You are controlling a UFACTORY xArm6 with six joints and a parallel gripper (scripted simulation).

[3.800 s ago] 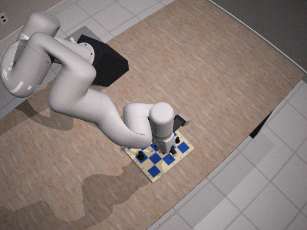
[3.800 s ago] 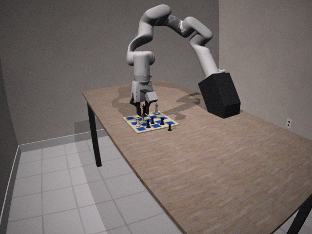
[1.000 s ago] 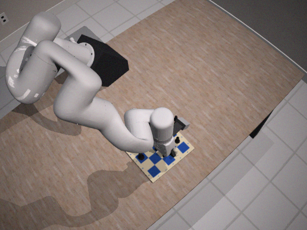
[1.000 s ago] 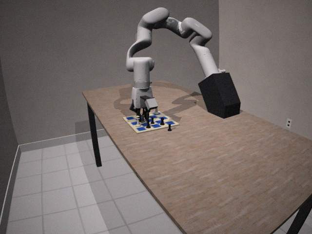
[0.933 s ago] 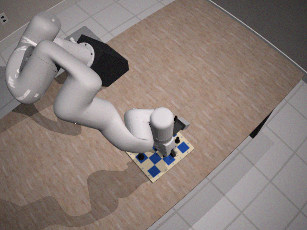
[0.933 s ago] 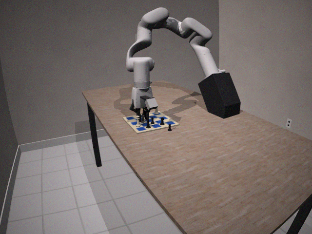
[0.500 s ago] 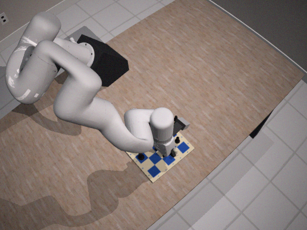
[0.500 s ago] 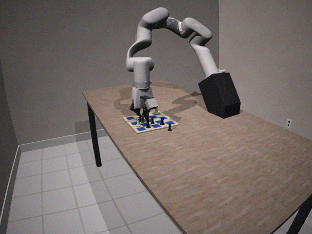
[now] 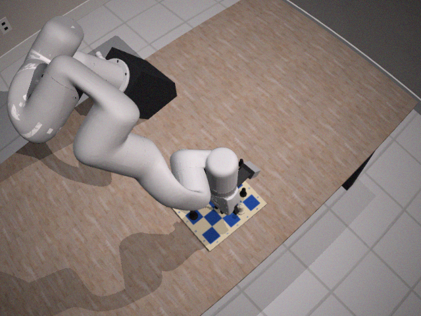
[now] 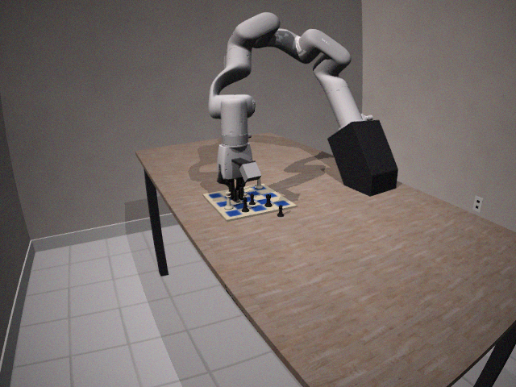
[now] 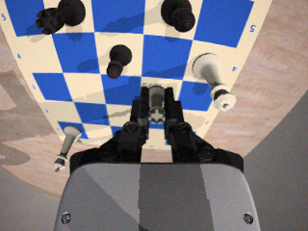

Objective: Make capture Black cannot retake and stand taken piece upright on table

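My gripper is now 3 cm past the blue-and-cream chessboard and 3 cm above it. From my hand the other things lie so: tall white piece: 10 cm behind, 9 cm to the right; tall black piece: 3 cm behind, 8 cm to the right.
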